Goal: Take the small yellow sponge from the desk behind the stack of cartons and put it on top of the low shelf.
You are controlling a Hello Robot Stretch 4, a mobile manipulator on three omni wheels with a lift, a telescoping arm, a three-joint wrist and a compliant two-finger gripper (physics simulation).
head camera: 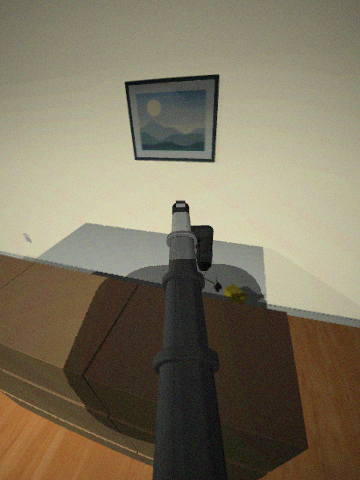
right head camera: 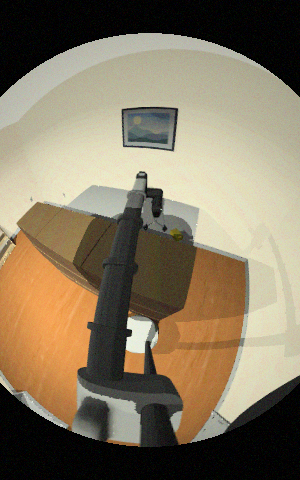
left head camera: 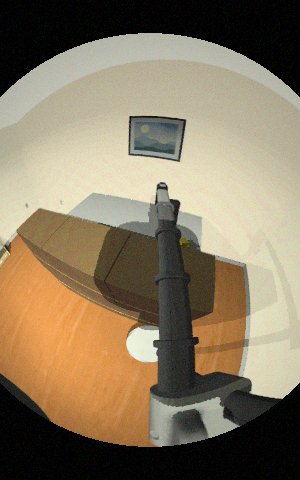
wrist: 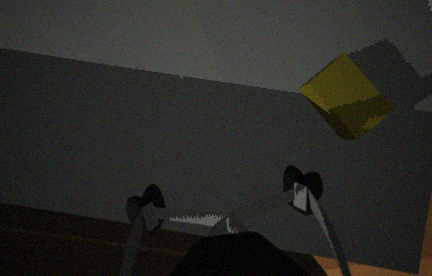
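Seen in the pictures: gripper, fingertip midpoint: (head camera: 202,291) (right head camera: 154,229) (wrist: 223,191); robot's base, origin of the base link: (right head camera: 138,333) (left head camera: 146,342).
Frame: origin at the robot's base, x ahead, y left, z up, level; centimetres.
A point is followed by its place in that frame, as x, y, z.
The small yellow sponge (head camera: 235,293) {79.4, -26.7, 73.8} (left head camera: 185,243) {78.5, -27.5, 73.8} (right head camera: 176,234) {78.4, -27.1, 73.8} (wrist: 347,95) {80.4, -26.7, 73.8} is on the grey desk (head camera: 110,245) {132.9, 53.0, 69.3} (wrist: 150,125) {80.5, 1.0, 69.3}, close behind the brown cartons (head camera: 240,350) {34.0, -13.0, 105.3} (left head camera: 85,245) {46.1, 36.1, 105.3} (right head camera: 165,265) {33.7, -13.6, 105.3}. My gripper (right head camera: 155,228) {72.2, -8.7, 84.1} (wrist: 223,191) {72.2, -8.7, 84.1} is open, with nothing between its fingers. In the wrist view the sponge shows above and right of the right fingertip, apart from it. In the right head view the gripper hangs left of the sponge, past the cartons' far edge. In the head view the arm hides one finger. I cannot make out the low shelf for certain.
A framed picture (head camera: 173,120) {146.9, 2.6, 148.4} hangs on the wall behind the desk. A white round object (left head camera: 142,344) {-1.1, 4.6, 18.7} (right head camera: 141,335) {-0.9, -4.4, 18.7} is on the near side of the cartons. A pale wooden object (left head camera: 3,256) {73.4, 300.0, 4.9} (right head camera: 6,245) {78.6, 322.8, 5.1} shows partly at the far left. The extended arm (head camera: 187,320) {28.3, -0.4, 125.8} crosses over the cartons.
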